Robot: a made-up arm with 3 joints. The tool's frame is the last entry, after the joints.
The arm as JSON. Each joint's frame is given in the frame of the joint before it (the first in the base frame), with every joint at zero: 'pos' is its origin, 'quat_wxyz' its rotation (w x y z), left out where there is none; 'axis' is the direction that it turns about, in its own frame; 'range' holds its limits. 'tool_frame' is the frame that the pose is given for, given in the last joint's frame.
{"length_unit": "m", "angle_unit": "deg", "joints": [
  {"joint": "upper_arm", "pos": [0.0, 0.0, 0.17], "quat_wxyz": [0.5, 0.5, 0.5, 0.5], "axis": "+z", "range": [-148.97, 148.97]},
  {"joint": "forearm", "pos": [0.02, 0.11, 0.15], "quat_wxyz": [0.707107, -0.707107, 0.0, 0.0], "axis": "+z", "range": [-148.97, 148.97]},
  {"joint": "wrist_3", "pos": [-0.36, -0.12, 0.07], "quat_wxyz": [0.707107, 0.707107, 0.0, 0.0], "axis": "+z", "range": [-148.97, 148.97]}
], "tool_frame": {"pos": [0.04, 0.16, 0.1], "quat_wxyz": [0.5, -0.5, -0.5, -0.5]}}
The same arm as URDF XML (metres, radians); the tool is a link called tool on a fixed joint. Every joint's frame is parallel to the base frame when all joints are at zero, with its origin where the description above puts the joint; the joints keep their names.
<robot name="arm">
  <joint name="upper_arm" type="revolute">
    <parent link="base"/>
    <child link="link1"/>
    <origin xyz="0.0000 0.0000 0.1700"/>
    <axis xyz="1 0 0"/>
    <limit lower="-2.6000" upper="2.6000"/>
  </joint>
  <joint name="forearm" type="revolute">
    <parent link="link1"/>
    <child link="link2"/>
    <origin xyz="0.1500 0.0200 0.1100"/>
    <axis xyz="0 0 1"/>
    <limit lower="-2.6000" upper="2.6000"/>
  </joint>
  <joint name="wrist_3" type="revolute">
    <parent link="link2"/>
    <child link="link3"/>
    <origin xyz="0.1200 -0.3600 0.0700"/>
    <axis xyz="1 0 0"/>
    <limit lower="-2.6000" upper="2.6000"/>
  </joint>
  <joint name="tool_joint" type="fixed">
    <parent link="link3"/>
    <child link="tool"/>
    <origin xyz="0.1000 0.0400 0.1600"/>
  </joint>
  <link name="base"/>
  <link name="link1"/>
  <link name="link2"/>
  <link name="link3"/>
  <link name="tool"/>
</robot>

